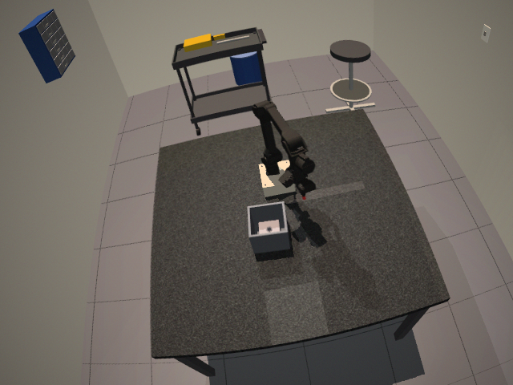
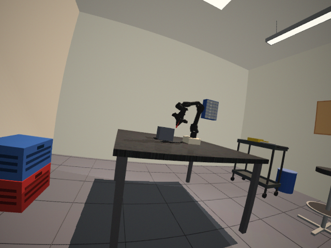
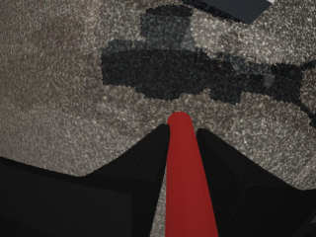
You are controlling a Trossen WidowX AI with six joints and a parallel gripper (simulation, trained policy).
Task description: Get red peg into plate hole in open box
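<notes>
My gripper tip is 160 mm to the left of the plate, 130 mm above it and 70 mm short of it. From my gripper tip the other things lie so: red peg (20 mm above, 10 mm behind).
</notes>
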